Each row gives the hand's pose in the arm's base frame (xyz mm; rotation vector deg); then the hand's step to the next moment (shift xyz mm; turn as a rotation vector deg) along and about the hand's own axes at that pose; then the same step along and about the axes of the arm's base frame.
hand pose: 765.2 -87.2 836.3 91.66 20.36 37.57
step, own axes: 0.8 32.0 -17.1 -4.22 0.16 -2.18
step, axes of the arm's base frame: -14.3 9.5 32.0 -4.65 -0.74 -0.64
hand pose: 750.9 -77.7 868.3 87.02 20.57 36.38
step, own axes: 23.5 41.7 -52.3 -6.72 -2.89 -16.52
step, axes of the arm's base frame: -19.0 53.3 42.7 -14.60 9.55 -4.70
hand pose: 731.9 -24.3 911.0 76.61 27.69 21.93
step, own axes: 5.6 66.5 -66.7 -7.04 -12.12 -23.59
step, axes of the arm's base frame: -30.6 71.1 54.0 -18.78 13.42 -14.84
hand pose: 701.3 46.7 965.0 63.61 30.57 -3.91
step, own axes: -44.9 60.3 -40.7 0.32 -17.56 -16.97
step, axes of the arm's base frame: -35.6 53.4 56.5 -11.57 6.74 -20.42
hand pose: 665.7 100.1 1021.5 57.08 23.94 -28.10
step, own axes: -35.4 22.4 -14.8 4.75 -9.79 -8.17
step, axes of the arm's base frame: -17.8 30.0 27.5 -2.58 1.73 -13.25
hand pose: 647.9 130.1 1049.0 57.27 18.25 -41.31
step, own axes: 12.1 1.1 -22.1 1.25 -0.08 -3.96
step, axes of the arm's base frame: 11.2 14.3 -17.5 1.15 2.84 -2.80
